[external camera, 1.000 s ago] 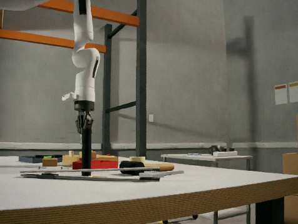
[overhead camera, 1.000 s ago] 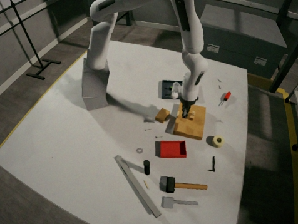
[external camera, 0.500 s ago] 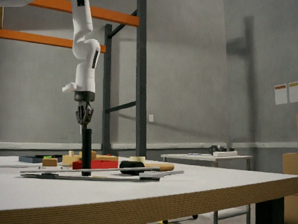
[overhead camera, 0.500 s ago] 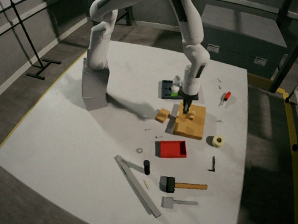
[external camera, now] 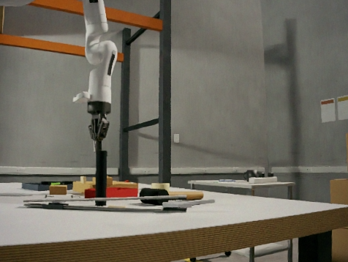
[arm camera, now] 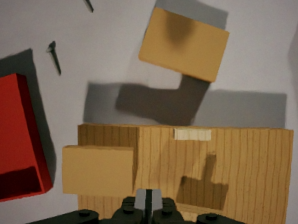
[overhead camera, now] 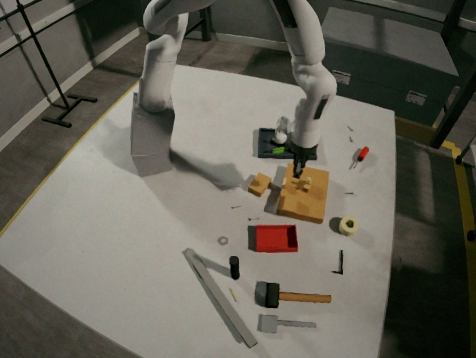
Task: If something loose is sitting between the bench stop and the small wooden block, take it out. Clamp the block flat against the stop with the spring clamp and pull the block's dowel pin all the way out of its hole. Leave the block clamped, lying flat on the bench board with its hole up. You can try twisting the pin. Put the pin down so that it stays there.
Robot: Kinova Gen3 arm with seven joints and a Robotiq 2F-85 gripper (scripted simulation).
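Right now the dowel pin is 9 cm below my hand, 5 cm ahead of it and 4 cm to the left of it. The rest, counted from my hand: pale wooden block 11 cm below, 5 cm ahead, 4 cm to the left; then wooden bench board 12 cm below, 4 cm ahead, 3 cm to the left; then tan wooden block 13 cm below, 11 cm behind, 4 cm to the left.
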